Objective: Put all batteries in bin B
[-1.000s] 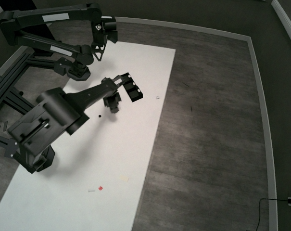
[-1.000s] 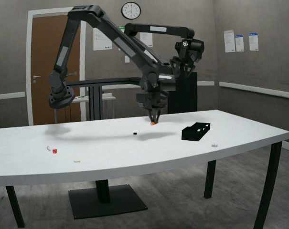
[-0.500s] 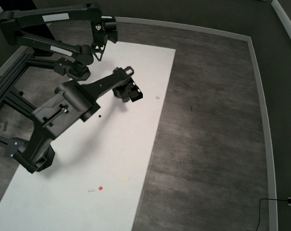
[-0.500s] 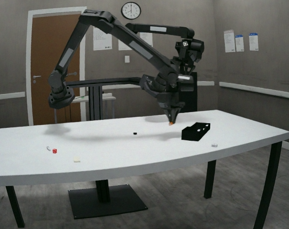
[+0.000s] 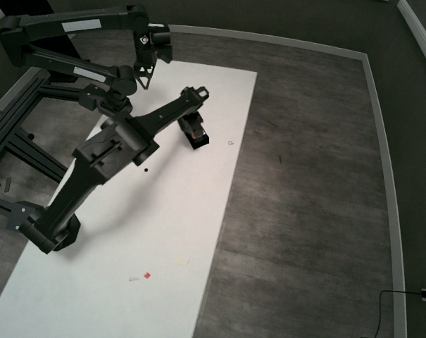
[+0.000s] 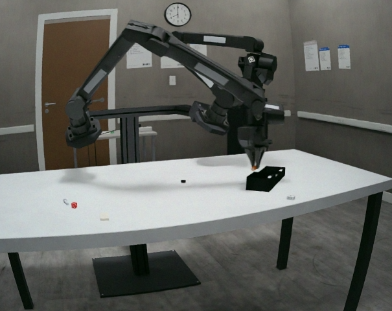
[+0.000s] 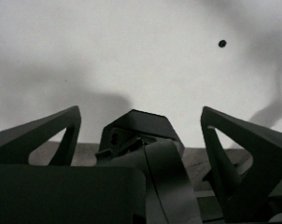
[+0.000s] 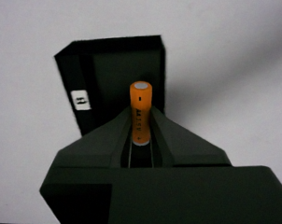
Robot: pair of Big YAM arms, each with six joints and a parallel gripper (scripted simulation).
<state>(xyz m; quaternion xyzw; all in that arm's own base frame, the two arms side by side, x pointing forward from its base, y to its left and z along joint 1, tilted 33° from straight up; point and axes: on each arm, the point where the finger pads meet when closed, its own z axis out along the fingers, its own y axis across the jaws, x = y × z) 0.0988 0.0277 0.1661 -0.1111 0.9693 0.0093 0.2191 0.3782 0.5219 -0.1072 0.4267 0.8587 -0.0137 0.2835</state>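
Right now my right hand is 80 mm to the right of the black bin strip, 50 mm above it and 40 mm past it. From my right hand the other things lie so: silver-white piece 170 mm ahead, 70 mm below, 20 mm to the left; black nut 190 mm to the right, 190 mm behind, 70 mm below; orange battery right at my right hand.
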